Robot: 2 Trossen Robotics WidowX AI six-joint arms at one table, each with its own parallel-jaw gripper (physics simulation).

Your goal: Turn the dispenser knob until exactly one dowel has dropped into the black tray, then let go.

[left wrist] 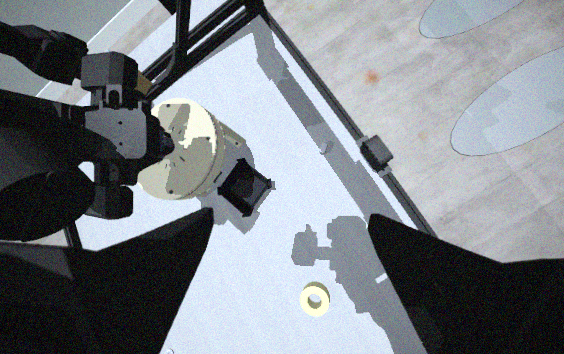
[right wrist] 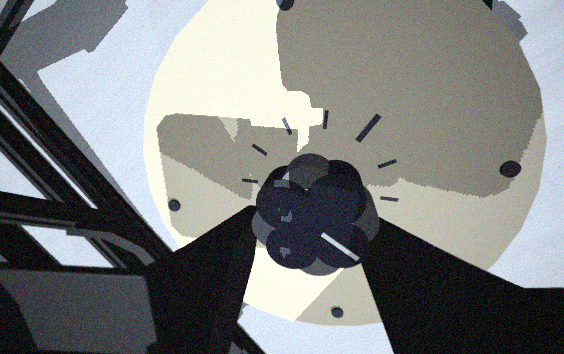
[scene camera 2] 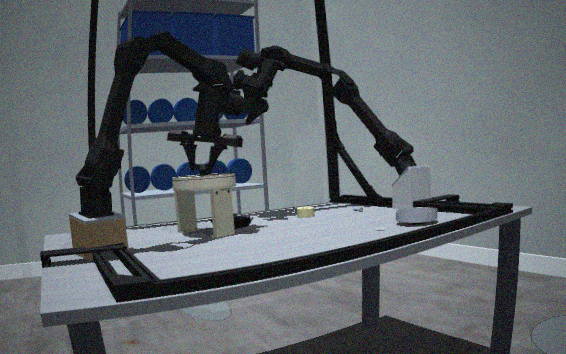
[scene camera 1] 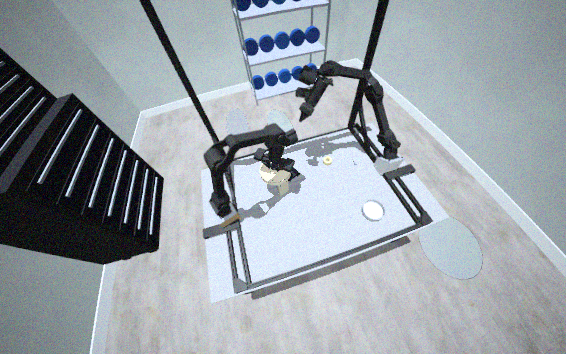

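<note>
The dispenser is a cream round disc on legs, with dark tick marks around a dark lobed knob. The knob's white pointer line is toward the lower right in the right wrist view. My right gripper is shut on the knob from above. The black tray sits on the table beside the dispenser. Its inside is dark and no dowel can be made out. My left gripper is open and empty, high above the table.
A cream ring lies on the table right of the dispenser. A white round dish is farther right. A small grey piece lies near the back edge. Black frame rails border the table.
</note>
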